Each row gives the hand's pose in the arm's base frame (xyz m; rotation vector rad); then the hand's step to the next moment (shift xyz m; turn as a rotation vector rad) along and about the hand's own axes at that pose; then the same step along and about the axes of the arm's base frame.
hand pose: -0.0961 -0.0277 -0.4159 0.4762 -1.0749 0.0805
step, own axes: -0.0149 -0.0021 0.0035 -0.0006 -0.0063 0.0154
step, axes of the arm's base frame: -0.0095 -0.0009 -0.0122 -0.0112 -0.0119 0.0033
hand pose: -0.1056 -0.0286 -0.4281 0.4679 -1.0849 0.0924
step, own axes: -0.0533 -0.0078 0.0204 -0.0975 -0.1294 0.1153
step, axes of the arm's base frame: -0.0398 -0.0072 -0.0410 -0.1032 -0.1487 -0.0823
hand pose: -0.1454 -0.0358 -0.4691 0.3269 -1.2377 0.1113
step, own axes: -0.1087 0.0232 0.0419 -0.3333 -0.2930 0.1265
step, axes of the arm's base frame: -0.0798 0.0194 -0.0859 -0.1485 -0.2853 -0.3309
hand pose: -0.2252 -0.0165 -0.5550 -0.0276 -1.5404 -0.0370
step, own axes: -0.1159 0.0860 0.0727 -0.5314 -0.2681 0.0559
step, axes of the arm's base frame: -0.0725 0.0897 -0.1132 -0.0829 -0.2620 -0.5309
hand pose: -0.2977 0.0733 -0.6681 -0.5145 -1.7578 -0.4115
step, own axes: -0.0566 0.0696 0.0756 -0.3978 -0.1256 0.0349
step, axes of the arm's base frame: -0.0122 0.0913 -0.0726 -0.0155 -0.1368 -0.3953
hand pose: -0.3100 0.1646 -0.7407 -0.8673 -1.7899 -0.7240
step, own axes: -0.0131 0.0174 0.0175 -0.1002 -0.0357 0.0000
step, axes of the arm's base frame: 0.0088 0.0206 -0.0167 -0.0028 -0.0437 -0.0969
